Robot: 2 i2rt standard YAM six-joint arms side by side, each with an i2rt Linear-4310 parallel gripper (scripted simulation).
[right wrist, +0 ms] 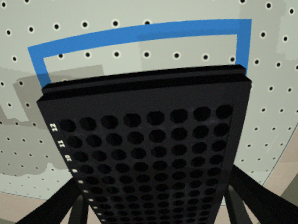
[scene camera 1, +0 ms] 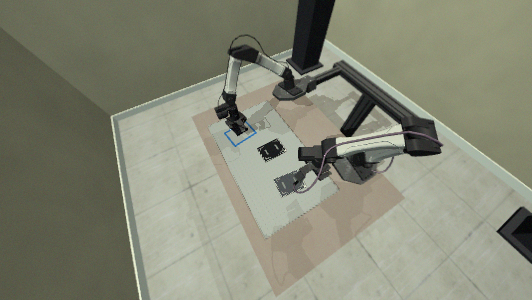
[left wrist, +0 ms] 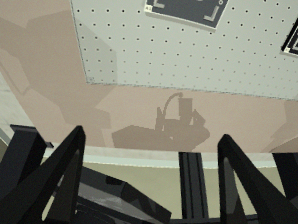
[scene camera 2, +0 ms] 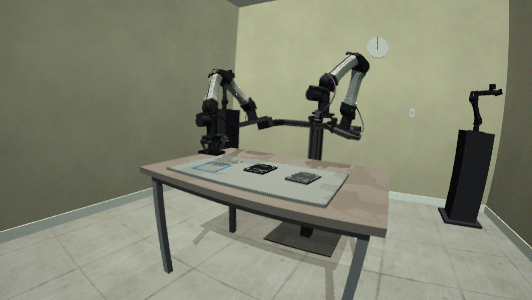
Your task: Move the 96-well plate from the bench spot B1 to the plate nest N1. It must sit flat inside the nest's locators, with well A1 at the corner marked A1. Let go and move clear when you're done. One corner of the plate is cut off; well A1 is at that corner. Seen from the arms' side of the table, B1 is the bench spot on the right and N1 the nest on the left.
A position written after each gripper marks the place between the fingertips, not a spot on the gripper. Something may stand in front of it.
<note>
In view: the left gripper (left wrist: 153, 135), the right gripper (right wrist: 153, 173) and a black 96-well plate (right wrist: 184, 168).
The left wrist view misses the black 96-well plate: it is out of frame.
</note>
